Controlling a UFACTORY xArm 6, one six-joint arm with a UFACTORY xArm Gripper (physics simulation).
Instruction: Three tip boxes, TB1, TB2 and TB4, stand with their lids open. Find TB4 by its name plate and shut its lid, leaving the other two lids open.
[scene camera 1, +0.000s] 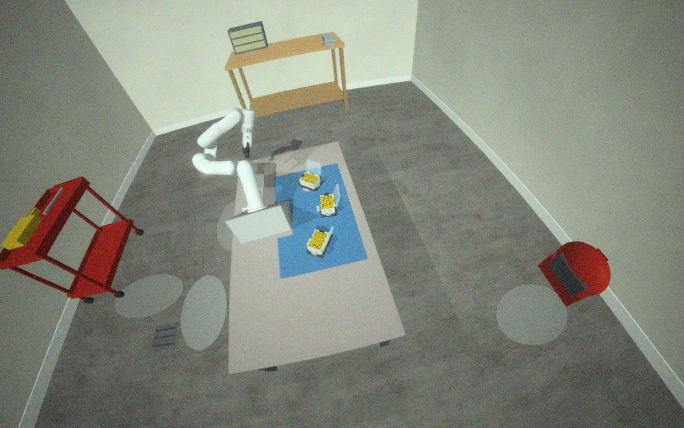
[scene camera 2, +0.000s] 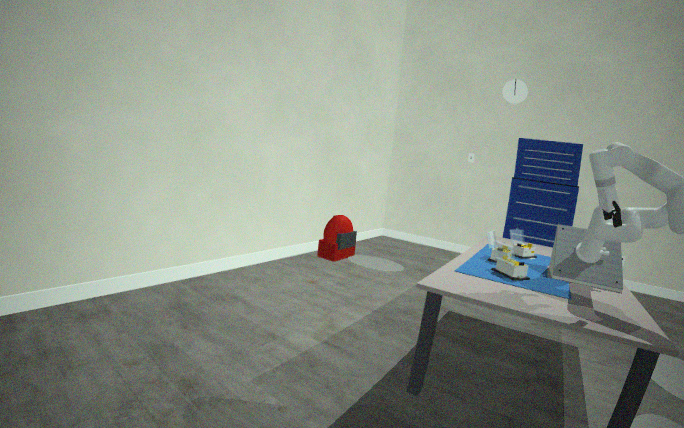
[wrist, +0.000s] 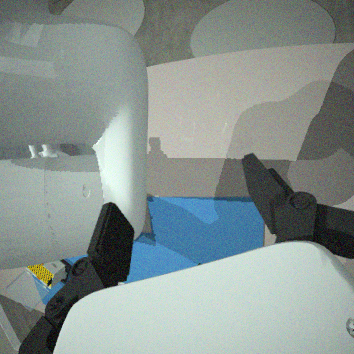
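Seen in the pictures: gripper, fingertip midpoint: (scene camera 1: 245, 155) (scene camera 2: 613, 222) (wrist: 181, 195); arm's base, link origin: (scene camera 1: 258, 209) (scene camera 2: 588, 252).
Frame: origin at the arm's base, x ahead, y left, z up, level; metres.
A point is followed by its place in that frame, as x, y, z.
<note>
Three white tip boxes with yellow tips stand with clear lids raised. The far box (scene camera 1: 309, 180) (scene camera 2: 511, 267) @[0.384, 0.297, -0.070], middle box (scene camera 1: 327, 203) (scene camera 2: 500, 253) @[0.444, 0.250, -0.037] and near box (scene camera 1: 318, 242) (scene camera 2: 524, 250) @[0.294, -0.240, -0.087] are named as in scene camera 1. The far box's lid is hard to see in scene camera 2. No name plate is legible, so I cannot tell which is TB4. Part of one box (wrist: 41, 274) @[0.309, -0.304, -0.075] with its raised lid shows at the lower left in the wrist view. My gripper (scene camera 1: 246, 153) @[0.018, 0.331, 0.183] (scene camera 2: 612, 219) @[0.018, 0.331, 0.183] (wrist: 181, 195) @[0.018, 0.331, 0.183] is open and empty, high up and away from the boxes.
The boxes stand on a blue mat (scene camera 1: 297, 267) @[0.130, -0.400, -0.133] (scene camera 2: 474, 271) @[0.543, 0.289, -0.132] (wrist: 215, 230) @[0.202, 0.293, -0.132] on the table (scene camera 1: 312, 317) @[0.132, -0.700, -0.135] (scene camera 2: 438, 280) @[0.665, 0.528, -0.135]. A grey panel (scene camera 1: 259, 225) @[-0.009, -0.120, -0.007] (scene camera 2: 563, 252) @[0.123, 0.013, -0.019] is at the arm's base, beside the mat. A red cart (scene camera 1: 65, 201) and a wooden shelf table (scene camera 1: 287, 49) stand off the table.
</note>
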